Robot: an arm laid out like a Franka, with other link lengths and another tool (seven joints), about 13 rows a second.
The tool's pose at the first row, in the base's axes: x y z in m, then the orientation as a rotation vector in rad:
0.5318 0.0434 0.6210 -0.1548 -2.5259 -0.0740
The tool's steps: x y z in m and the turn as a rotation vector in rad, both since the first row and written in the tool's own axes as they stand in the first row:
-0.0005 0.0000 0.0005 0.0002 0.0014 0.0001
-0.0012 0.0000 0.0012 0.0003 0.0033 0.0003
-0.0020 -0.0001 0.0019 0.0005 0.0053 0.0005
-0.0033 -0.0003 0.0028 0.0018 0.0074 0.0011
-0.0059 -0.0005 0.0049 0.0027 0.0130 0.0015
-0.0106 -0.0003 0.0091 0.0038 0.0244 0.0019
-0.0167 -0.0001 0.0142 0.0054 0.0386 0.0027
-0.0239 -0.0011 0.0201 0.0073 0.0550 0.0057
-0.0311 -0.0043 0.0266 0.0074 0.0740 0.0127
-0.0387 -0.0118 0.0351 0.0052 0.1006 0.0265
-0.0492 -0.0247 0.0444 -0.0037 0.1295 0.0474
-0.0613 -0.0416 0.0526 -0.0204 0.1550 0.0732
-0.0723 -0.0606 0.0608 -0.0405 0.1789 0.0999
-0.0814 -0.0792 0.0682 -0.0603 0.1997 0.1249
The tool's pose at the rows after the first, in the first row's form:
0.5319 0.0434 0.6203 -0.1547 -2.5245 -0.0738
0.5321 0.0434 0.6193 -0.1548 -2.5226 -0.0737
0.5323 0.0433 0.6183 -0.1548 -2.5206 -0.0735
0.5329 0.0430 0.6168 -0.1549 -2.5184 -0.0717
0.5337 0.0428 0.6136 -0.1547 -2.5128 -0.0708
0.5352 0.0429 0.6075 -0.1539 -2.5014 -0.0699
0.5373 0.0430 0.5998 -0.1532 -2.4871 -0.0684
0.5397 0.0418 0.5908 -0.1550 -2.4705 -0.0659
0.5414 0.0385 0.5813 -0.1622 -2.4509 -0.0641
0.5418 0.0311 0.5698 -0.1780 -2.4230 -0.0631
0.5434 0.0182 0.5560 -0.2047 -2.3918 -0.0676
0.5464 0.0010 0.5420 -0.2403 -2.3632 -0.0794
0.5483 -0.0182 0.5286 -0.2779 -2.3354 -0.0948
0.5491 -0.0368 0.5170 -0.3133 -2.3105 -0.1102

